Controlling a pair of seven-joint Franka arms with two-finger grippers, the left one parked.
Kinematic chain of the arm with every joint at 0, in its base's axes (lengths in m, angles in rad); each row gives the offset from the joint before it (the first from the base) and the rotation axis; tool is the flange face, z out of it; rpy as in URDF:
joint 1: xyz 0 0 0.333 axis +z
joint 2: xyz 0 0 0 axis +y
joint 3: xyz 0 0 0.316 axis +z
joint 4: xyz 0.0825 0 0 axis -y
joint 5: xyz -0.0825 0 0.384 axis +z
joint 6: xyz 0 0 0 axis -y
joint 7: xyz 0.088 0 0 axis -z
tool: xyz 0 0 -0.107 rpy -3.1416 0 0
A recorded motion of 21 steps. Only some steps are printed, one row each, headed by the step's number.
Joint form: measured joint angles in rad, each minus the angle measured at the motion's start. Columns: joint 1, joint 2, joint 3, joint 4, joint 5, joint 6, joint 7.
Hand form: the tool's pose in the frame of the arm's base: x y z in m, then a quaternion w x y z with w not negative. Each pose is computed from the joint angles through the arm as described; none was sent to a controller.
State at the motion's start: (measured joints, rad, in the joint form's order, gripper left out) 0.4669 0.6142 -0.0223 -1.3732 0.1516 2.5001 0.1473
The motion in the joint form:
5: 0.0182 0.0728 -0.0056 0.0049 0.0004 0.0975 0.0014
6: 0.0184 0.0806 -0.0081 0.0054 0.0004 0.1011 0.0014
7: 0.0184 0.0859 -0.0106 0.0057 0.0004 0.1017 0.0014
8: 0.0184 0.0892 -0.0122 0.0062 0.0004 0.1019 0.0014
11: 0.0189 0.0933 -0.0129 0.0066 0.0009 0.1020 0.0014
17: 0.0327 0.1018 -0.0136 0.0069 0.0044 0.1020 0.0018
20: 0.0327 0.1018 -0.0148 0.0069 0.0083 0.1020 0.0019
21: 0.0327 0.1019 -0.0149 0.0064 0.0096 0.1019 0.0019
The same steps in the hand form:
5: 0.6924 0.3435 0.3729 0.12523 -0.95702 -0.10158 -0.24107
6: 0.6935 0.3426 0.3676 0.12344 -0.95763 -0.10083 -0.23988
7: 0.6943 0.3414 0.3638 0.12167 -0.95832 -0.10011 -0.23833
8: 0.6949 0.3406 0.3615 0.12058 -0.95872 -0.09967 -0.23743
11: 0.6950 0.3407 0.3586 0.11989 -0.95921 -0.09955 -0.23585
17: 0.6907 0.3500 0.3522 0.12097 -0.95971 -0.10459 -0.23105
20: 0.6910 0.3493 0.3522 0.12185 -0.95985 -0.10285 -0.23080
21: 0.6910 0.3492 0.3518 0.12213 -0.95997 -0.10237 -0.23035

